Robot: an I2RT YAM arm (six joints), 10 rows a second.
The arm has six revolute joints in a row. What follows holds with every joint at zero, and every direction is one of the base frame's. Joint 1 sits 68 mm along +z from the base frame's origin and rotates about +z. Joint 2 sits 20 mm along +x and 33.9 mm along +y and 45.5 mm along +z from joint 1 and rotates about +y. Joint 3 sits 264 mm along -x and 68.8 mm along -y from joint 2 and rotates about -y. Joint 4 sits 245 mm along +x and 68.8 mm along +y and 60 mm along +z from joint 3 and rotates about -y. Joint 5 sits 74 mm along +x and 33.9 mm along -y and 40.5 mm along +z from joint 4 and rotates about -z. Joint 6 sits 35.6 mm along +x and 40.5 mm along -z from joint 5 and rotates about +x. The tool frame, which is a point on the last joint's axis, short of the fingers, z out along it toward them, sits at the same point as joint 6; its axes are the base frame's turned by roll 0, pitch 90 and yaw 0 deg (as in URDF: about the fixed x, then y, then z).
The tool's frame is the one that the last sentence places.
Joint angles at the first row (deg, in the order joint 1, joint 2, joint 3, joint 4, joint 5, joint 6):
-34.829 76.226 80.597 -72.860 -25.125 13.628
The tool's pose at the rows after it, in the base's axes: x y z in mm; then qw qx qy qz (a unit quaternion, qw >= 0):
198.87 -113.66 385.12 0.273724 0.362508 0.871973 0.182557
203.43 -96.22 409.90 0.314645 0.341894 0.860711 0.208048
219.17 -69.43 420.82 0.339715 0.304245 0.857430 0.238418
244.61 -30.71 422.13 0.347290 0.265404 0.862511 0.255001
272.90 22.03 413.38 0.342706 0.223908 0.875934 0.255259
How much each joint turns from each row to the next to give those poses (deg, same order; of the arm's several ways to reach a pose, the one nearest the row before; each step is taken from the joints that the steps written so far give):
1.179 -1.749 5.880 0.240 -0.831 4.786
4.152 -1.005 3.845 2.033 -1.508 4.567
7.871 -0.372 0.722 5.202 0.329 5.204
11.300 1.488 -0.019 6.054 4.612 5.617
13.005 3.671 -0.001 5.464 7.453 4.437

